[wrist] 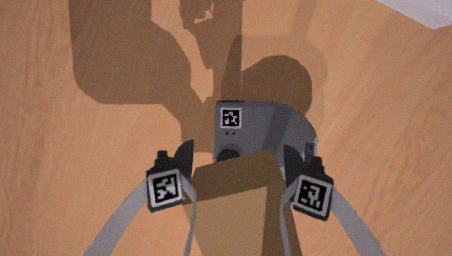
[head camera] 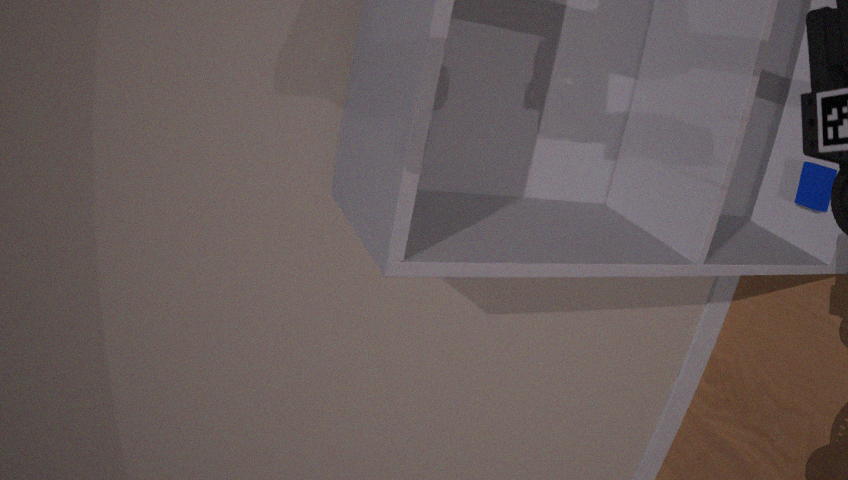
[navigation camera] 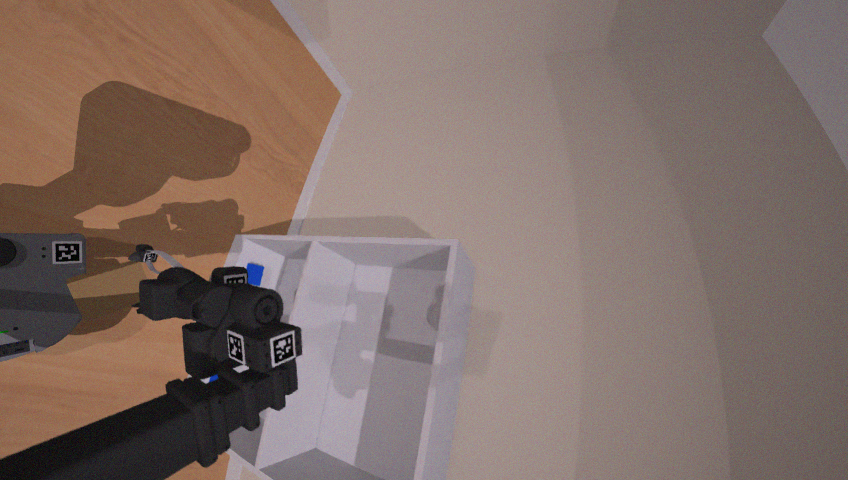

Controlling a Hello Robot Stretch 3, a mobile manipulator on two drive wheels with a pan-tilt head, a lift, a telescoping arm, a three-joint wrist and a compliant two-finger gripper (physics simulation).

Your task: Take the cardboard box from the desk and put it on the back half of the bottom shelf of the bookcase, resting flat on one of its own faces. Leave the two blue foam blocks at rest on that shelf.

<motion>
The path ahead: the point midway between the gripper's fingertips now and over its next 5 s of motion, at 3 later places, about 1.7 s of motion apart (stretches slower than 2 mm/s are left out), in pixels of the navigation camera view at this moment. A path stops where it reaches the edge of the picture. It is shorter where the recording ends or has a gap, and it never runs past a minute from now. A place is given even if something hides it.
My gripper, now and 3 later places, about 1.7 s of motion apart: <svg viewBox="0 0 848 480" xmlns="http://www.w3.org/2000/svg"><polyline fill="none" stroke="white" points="139,278 296,269 253,264 224,260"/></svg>
</motion>
